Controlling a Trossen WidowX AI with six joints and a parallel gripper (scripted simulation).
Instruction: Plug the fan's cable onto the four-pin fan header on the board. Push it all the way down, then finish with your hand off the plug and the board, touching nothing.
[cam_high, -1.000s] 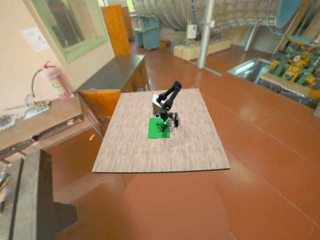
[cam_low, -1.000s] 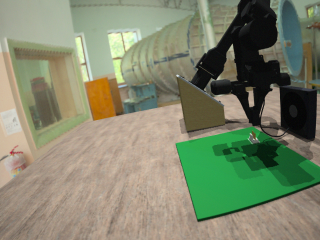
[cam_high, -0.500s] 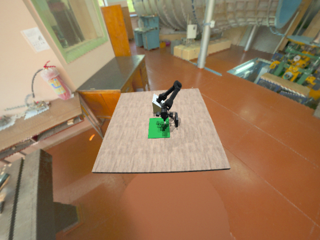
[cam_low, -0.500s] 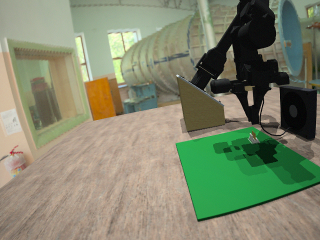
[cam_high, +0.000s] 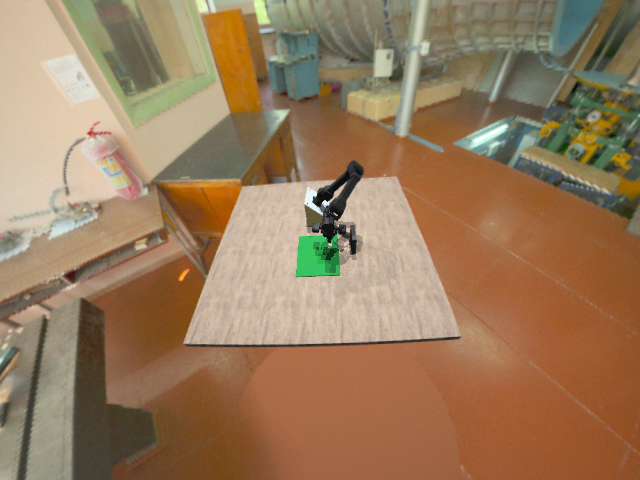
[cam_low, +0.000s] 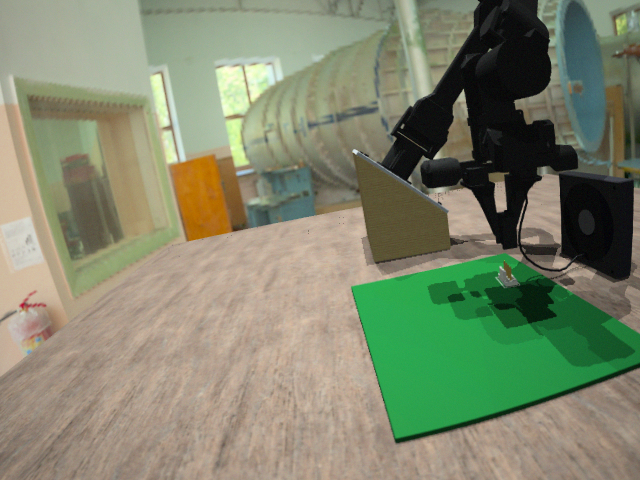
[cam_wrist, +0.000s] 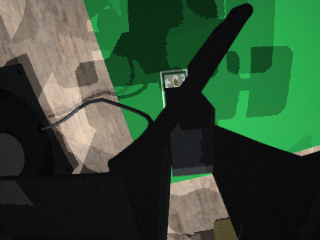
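Right now my gripper tip is 60 mm above the fan header and 10 mm short of it. Round my gripper tip: green board: 80 mm below, 70 mm to the right, 70 mm ahead; then black fan: 130 mm to the left; then fan plug: 10 mm ahead, 10 mm above.
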